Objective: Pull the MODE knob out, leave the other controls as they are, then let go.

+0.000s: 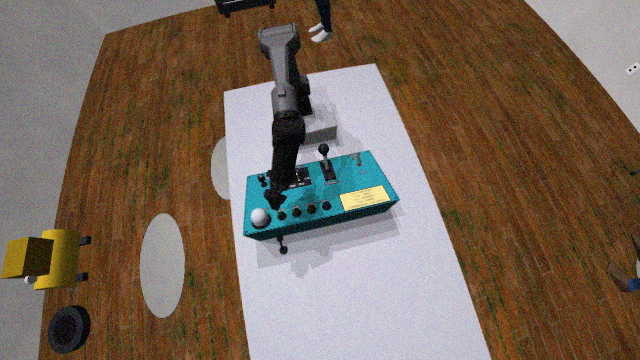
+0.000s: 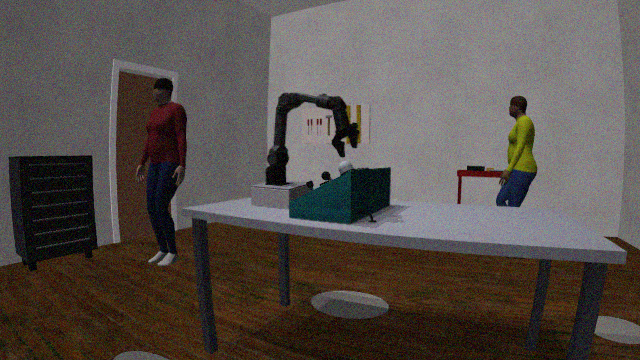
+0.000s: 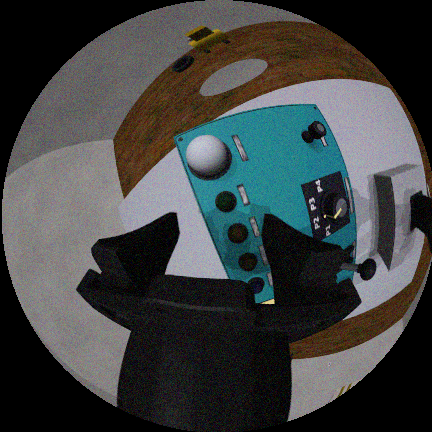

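A teal control box (image 1: 375,172) (image 2: 320,206) (image 3: 280,131) stands on the table. The MODE label cannot be read. A black round knob (image 1: 262,178) (image 3: 317,130) on a short stem sits near one corner of the sloped face. A thin black rod with a ball end (image 1: 283,249) (image 2: 372,218) sticks out of the box's tall side. My gripper (image 1: 276,204) (image 2: 348,150) (image 3: 219,223) is open and empty, its fingers wide apart above the box near the white dome (image 1: 259,217) (image 2: 345,166) (image 3: 206,156), touching no control.
Several round buttons (image 1: 296,212) (image 3: 237,233) run in a row beside the dome. A rotary selector (image 3: 336,206) marked P1 to P4 and a ball-topped lever (image 1: 323,149) (image 3: 367,269) stand up from the face. The arm's grey base block (image 1: 322,131) (image 2: 275,195) is behind the box.
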